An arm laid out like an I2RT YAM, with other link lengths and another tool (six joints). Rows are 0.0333 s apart.
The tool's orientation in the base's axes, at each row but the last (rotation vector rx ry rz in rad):
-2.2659 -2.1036 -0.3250
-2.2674 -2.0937 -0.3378
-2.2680 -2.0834 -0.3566
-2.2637 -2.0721 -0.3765
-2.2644 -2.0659 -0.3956
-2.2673 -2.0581 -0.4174
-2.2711 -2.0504 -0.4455
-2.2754 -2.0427 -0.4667
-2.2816 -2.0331 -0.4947
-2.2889 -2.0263 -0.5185
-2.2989 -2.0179 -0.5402
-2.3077 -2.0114 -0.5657
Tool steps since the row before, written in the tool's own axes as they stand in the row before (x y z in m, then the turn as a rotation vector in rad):
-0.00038 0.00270 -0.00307 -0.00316 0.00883 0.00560
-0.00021 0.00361 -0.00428 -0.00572 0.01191 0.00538
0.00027 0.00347 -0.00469 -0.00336 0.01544 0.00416
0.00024 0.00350 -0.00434 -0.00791 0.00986 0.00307
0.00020 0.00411 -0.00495 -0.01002 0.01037 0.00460
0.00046 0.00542 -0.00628 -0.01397 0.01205 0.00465
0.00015 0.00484 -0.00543 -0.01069 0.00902 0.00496
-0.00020 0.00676 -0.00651 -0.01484 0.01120 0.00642
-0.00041 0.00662 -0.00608 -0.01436 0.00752 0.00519
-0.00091 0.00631 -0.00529 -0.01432 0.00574 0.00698
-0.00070 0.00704 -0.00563 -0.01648 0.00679 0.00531
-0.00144 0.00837 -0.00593 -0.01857 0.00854 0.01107
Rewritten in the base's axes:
0.00225 -0.00111 0.00325 0.00927 -0.00292 -0.00499
0.00298 -0.00127 0.00457 0.01211 -0.00575 -0.00487
0.00279 -0.00094 0.00505 0.01559 -0.00401 -0.00279
0.00284 -0.00099 0.00470 0.00960 -0.00809 -0.00340
0.00331 -0.00127 0.00538 0.01018 -0.00988 -0.00528
0.00434 -0.00153 0.00692 0.01154 -0.01389 -0.00600
0.00379 -0.00167 0.00598 0.00888 -0.01028 -0.00597
0.00536 -0.00258 0.00726 0.01095 -0.01422 -0.00805
0.00517 -0.00278 0.00682 0.00715 -0.01355 -0.00741
0.00488 -0.00310 0.00593 0.00582 -0.01281 -0.00942
0.00542 -0.00318 0.00650 0.00624 -0.01546 -0.00825
0.00643 -0.00427 0.00691 0.00916 -0.01626 -0.01385

